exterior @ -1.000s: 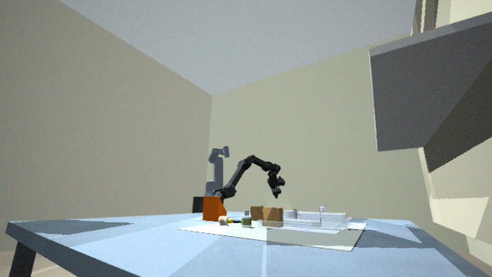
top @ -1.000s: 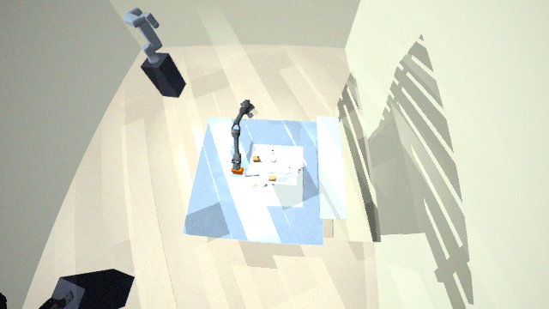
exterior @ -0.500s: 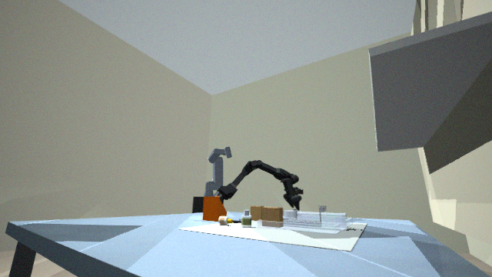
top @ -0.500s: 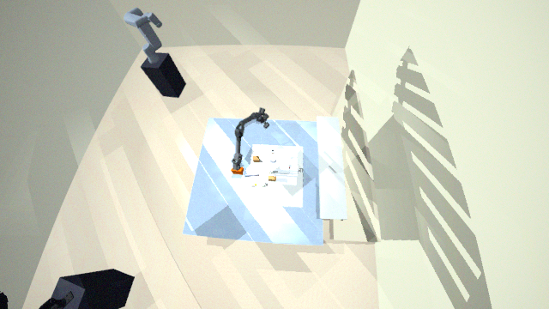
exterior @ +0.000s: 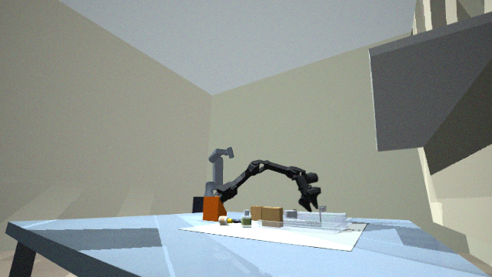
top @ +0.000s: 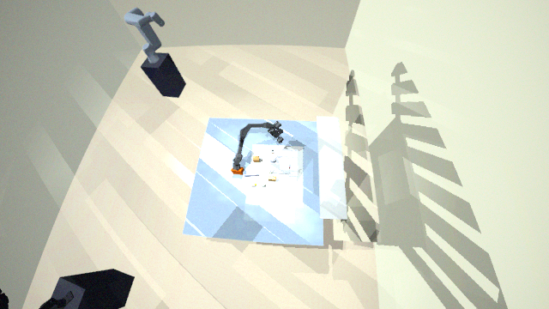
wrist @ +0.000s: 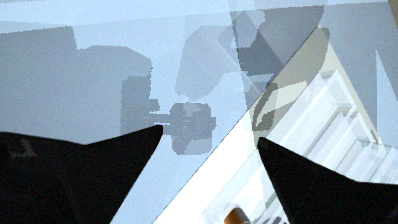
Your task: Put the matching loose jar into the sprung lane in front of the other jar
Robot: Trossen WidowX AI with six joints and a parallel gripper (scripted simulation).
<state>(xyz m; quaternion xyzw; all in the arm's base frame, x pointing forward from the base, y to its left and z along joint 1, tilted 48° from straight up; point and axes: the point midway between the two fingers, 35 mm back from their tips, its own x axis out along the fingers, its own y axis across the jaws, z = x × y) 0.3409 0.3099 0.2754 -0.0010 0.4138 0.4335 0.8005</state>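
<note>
The pusher plate lies 310 mm to the right of my gripper tip and 80 mm ahead of it. Round my gripper tip: brown box: 430 mm to the right, 10 mm below, 10 mm ahead; then clear lane: 310 mm to the right, 120 mm ahead, 30 mm below; then grey cylinder: 230 mm to the right, 20 mm below, 20 mm behind.
</note>
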